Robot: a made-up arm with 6 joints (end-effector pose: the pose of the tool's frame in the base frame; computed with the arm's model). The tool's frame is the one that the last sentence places. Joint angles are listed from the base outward.
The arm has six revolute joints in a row. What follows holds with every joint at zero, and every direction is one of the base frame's.
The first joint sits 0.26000 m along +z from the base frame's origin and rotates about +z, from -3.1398 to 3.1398 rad.
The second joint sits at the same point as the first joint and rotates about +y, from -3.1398 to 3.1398 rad.
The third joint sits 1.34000 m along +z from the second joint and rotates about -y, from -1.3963 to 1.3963 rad.
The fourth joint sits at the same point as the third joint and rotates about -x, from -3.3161 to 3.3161 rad.
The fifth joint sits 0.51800 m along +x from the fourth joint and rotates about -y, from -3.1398 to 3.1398 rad.
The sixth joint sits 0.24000 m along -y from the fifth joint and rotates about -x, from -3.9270 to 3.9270 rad.
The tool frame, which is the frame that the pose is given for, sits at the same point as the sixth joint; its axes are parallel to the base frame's.
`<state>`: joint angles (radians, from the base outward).
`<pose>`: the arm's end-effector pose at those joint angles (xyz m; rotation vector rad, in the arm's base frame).
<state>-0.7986 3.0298 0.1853 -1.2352 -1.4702 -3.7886</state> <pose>-0.3442 0.2401 -1.0066 1.8298 0.7325 0.9247</pose>
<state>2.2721 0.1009 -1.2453 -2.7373 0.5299 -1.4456</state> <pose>-0.2707 -0.0214 1.0672 1.5944 0.7549 -1.2041</pose>
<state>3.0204 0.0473 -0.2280 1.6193 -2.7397 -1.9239</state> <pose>-0.6238 0.0643 1.6884 0.3237 -0.2258 0.3316</pose>
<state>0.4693 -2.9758 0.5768 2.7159 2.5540 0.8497</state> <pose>-0.6843 -0.1019 -1.3594 1.7892 -0.0237 1.3701</pose>
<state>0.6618 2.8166 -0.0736 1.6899 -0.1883 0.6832</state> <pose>-0.0290 0.0135 -1.3695 0.7214 -0.8054 -2.2228</pose>
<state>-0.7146 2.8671 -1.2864 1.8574 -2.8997 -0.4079</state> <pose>-0.0361 0.1211 -0.7127 2.0696 -0.4012 -1.7185</pose>
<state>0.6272 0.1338 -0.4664 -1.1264 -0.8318 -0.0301</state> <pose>0.4523 0.2004 1.1166 0.7986 1.6234 0.5721</pose>
